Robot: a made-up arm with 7 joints.
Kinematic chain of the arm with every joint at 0, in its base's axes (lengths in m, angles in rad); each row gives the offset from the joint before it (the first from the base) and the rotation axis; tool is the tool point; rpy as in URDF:
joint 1: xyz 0 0 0 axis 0.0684 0.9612 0.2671
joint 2: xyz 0 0.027 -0.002 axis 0.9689 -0.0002 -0.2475
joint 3: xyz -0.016 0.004 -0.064 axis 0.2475 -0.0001 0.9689
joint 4: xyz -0.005 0 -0.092 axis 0.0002 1 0
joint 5: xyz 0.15 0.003 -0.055 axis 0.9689 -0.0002 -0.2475
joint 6: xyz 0.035 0 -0.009 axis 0.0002 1 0
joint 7: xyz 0.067 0 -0.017 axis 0.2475 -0.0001 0.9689
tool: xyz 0 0 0 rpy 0 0.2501 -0.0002
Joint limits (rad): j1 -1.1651..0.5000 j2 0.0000..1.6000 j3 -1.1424..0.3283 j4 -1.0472..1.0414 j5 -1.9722..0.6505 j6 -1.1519..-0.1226 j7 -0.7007..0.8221
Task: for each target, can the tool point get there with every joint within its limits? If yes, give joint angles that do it. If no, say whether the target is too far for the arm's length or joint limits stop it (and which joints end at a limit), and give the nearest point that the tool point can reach.
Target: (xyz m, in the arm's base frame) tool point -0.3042 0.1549 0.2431
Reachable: no: joint limits stop it (at a limit: joint 1, joint 3, joint 4, joint 6) | nearest point -0.0081 0.0320 0.1523 | short by 0.333 m
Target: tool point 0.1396 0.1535 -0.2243
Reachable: yes | joints 0.2569 1.4742 -0.5960 -0.0835 -0.8336 -0.6700 0.2527
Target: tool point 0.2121 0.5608 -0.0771
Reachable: no: too far | nearest point 0.1551 0.4110 -0.0561 | short by 0.162 m
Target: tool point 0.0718 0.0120 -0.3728
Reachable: yes | joints 0.0597 0.3435 -0.8316 0.5583 -1.6712 -0.6415 0.2604
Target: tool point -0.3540 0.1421 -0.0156
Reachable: no: joint limits stop it (at a limit: joint 1, joint 3, joint 4, joint 5, joint 6) | nearest point -0.2076 0.2181 -0.2401 | short by 0.279 m
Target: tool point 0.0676 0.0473 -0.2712
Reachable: yes | joints 0.2904 1.1832 -0.8189 -0.3410 -1.3844 -0.2291 0.1973
